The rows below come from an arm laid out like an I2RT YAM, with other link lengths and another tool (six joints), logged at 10 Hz.
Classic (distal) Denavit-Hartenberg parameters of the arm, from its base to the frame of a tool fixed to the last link. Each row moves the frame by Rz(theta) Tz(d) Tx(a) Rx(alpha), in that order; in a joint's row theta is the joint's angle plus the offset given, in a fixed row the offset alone. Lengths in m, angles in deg.
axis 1: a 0.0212, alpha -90, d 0.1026, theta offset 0
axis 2: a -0.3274, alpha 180, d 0, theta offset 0
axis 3: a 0.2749, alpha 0, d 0, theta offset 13.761
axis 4: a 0.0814, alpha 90, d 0.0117, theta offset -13.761
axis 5: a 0, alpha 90, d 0.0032, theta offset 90
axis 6: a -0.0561, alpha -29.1, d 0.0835, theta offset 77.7
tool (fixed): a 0, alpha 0, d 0.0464, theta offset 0
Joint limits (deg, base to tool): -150..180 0..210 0..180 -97..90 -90..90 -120..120
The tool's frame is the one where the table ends.
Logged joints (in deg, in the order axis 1, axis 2, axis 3, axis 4, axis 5, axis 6), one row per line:
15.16, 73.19, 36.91, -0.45, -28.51, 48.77
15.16, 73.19, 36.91, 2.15, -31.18, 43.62
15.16, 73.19, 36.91, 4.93, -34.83, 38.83
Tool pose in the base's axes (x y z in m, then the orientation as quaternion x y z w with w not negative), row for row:
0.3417, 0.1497, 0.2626, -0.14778, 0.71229, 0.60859, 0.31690
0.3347, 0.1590, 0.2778, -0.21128, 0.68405, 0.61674, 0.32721
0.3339, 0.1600, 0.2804, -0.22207, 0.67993, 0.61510, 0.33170
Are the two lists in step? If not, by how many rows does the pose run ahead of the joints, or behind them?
The pose runs 2 rows ahead of the joints: the pose in row i belongs to the joints in row i + 2.
